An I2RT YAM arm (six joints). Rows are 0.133 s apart.
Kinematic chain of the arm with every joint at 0, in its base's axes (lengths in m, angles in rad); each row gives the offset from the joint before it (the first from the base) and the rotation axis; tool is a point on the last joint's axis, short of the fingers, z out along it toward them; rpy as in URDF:
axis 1: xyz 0 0 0.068 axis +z
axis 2: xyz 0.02 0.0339 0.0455 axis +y
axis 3: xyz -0.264 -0.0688 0 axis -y
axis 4: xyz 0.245 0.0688 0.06 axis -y
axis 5: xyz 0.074 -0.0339 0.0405 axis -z
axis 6: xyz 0.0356 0 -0.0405 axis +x
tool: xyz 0 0 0 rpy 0 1.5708 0
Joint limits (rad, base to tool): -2.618..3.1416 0..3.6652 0..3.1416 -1.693..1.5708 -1.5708..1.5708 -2.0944..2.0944
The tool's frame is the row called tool.
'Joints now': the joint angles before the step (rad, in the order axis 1, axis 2, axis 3, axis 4, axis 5, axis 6). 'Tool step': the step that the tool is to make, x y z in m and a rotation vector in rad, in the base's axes. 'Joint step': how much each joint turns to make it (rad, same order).
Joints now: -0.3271 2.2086 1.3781 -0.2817 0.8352 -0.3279
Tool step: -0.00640 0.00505 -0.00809 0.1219 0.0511 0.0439
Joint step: 0.0000 0.0018 -0.0069 -0.0786 -0.1083 -0.0004
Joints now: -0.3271 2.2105 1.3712 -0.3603 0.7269 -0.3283
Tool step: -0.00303 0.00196 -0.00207 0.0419 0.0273 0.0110
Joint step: 0.0000 -0.0001 0.0000 -0.0396 -0.0328 0.0004
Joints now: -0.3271 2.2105 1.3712 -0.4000 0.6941 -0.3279
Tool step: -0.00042 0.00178 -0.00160 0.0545 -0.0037 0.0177
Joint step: 0.0000 0.0000 0.0000 -0.0141 -0.0557 0.0000
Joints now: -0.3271 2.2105 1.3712 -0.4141 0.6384 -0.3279
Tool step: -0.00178 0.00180 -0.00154 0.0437 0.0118 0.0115
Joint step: 0.0000 -0.0001 0.0000 -0.0255 -0.0393 0.0004
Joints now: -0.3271 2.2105 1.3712 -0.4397 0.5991 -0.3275
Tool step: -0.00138 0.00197 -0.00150 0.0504 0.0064 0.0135
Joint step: 0.0000 0.0000 0.0001 -0.0221 -0.0476 -0.0004
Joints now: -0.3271 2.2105 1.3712 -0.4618 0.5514 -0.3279
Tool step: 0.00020 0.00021 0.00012 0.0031 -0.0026 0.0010
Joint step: 0.0004 -0.0004 0.0000 0.0008 -0.0038 0.0005
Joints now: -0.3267 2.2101 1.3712 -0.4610 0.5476 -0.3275
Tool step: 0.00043 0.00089 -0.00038 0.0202 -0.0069 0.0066
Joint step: 0.0007 0.0000 0.0000 0.0000 -0.0221 0.0001
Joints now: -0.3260 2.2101 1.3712 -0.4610 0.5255 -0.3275
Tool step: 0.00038 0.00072 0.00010 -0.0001 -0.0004 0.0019
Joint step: 0.0019 0.0000 0.0004 0.0000 0.0000 0.0001
